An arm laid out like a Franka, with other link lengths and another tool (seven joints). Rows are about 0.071 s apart.
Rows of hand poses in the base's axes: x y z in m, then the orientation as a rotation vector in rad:
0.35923, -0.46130, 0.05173, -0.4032, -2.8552, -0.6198
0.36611, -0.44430, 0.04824, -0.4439, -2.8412, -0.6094
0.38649, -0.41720, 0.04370, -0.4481, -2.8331, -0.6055
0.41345, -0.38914, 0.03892, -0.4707, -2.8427, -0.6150
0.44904, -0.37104, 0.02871, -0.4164, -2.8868, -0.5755
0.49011, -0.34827, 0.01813, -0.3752, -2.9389, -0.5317
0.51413, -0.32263, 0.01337, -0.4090, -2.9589, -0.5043
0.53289, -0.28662, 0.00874, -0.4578, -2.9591, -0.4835
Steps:
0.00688, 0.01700, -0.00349, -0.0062, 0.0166, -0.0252
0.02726, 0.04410, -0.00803, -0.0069, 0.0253, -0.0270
0.05422, 0.07216, -0.01281, -0.0053, 0.0136, -0.0442
0.08981, 0.09026, -0.02302, -0.0369, -0.0174, -0.0074
0.13088, 0.11303, -0.03360, -0.0739, -0.0563, 0.0191
0.15490, 0.13867, -0.03836, -0.0983, -0.0679, -0.0028
0.17366, 0.17468, -0.04299, -0.1150, -0.0628, -0.0332

